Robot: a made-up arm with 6 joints.
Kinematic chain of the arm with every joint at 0, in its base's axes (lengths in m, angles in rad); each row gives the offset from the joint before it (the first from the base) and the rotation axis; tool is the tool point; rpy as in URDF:
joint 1: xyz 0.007 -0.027 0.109 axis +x
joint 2: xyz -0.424 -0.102 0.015 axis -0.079 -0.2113 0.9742
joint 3: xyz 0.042 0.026 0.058 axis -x
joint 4: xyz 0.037 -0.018 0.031 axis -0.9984 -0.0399 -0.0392
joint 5: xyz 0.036 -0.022 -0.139 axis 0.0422 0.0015 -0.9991
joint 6: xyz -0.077 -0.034 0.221 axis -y
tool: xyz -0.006 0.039 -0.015 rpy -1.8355 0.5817 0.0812
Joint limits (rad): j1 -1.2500..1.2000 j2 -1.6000..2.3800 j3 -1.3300..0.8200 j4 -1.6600..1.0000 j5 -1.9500..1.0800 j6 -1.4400..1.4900
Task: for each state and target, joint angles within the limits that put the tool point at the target. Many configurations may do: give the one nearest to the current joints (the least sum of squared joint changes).
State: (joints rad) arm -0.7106 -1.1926 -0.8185 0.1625 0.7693 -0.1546
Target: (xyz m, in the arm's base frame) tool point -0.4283 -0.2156 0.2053
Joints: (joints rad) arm 0.0210 -0.9113 -1.2475 0.1213 0.4550 -0.0625
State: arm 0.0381 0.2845 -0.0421 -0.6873 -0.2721 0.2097
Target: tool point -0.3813 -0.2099 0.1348
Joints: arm 0.1437 -0.0630 -0.4631 -1.1104 -0.3103 0.0973
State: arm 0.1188 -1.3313 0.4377 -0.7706 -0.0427 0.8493
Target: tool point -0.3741 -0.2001 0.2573
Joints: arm 0.0554 -0.9310 0.5394 -0.8151 0.0220 0.6604
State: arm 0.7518 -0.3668 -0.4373 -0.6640 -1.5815 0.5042
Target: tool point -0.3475 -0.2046 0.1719
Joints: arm -0.2233 -0.0634 -0.4719 -0.9778 -1.0714 0.5183
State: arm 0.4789 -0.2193 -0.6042 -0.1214 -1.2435 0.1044
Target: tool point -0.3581 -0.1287 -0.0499
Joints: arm 0.8762 -0.1918 -1.0955 -0.5308 -1.1606 0.0811
